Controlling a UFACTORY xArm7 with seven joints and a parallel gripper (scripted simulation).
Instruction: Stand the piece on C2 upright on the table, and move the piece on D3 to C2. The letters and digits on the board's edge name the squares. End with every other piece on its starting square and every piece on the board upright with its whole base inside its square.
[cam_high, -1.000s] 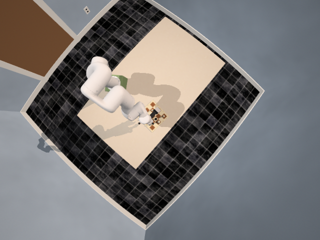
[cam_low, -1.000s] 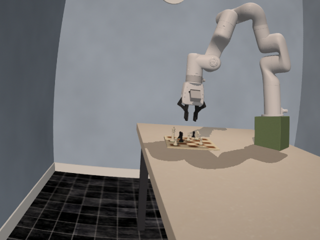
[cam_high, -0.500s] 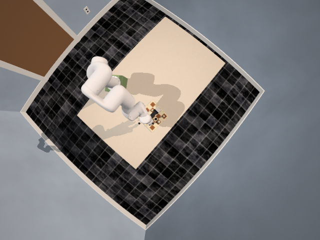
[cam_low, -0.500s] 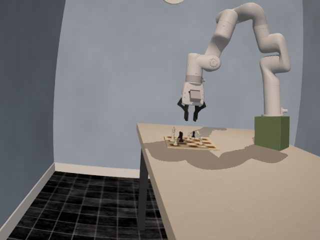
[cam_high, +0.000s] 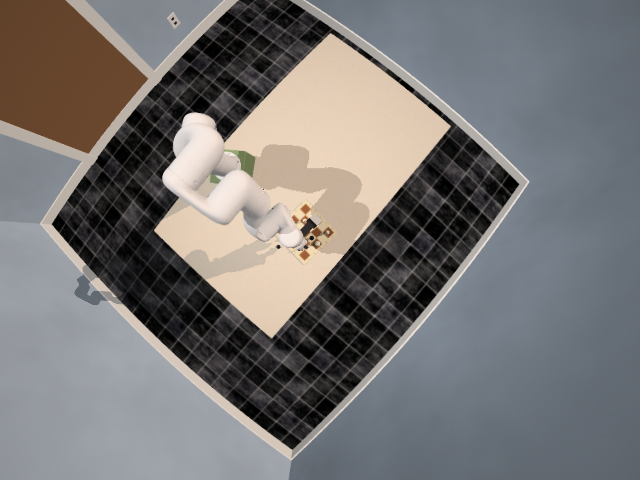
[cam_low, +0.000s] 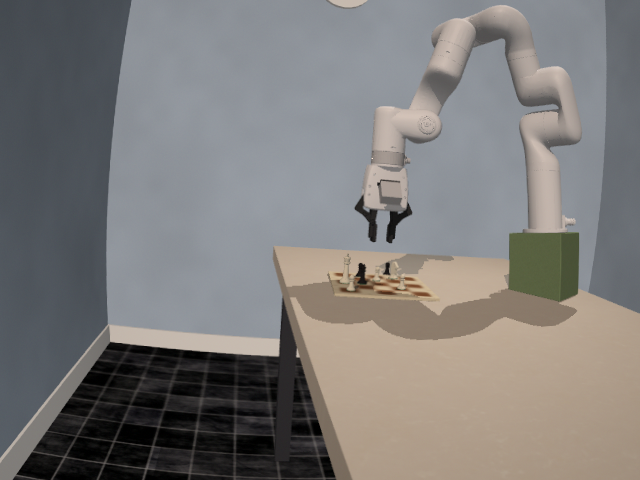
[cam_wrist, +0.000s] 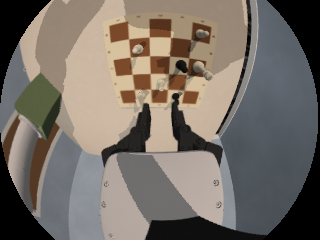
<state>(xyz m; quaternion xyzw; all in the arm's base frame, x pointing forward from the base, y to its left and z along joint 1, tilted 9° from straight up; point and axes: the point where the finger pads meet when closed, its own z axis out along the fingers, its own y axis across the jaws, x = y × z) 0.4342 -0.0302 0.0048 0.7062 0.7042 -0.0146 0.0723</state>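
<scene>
My hand is 4 cm to the right of the chessboard and 11 cm above it.
</scene>
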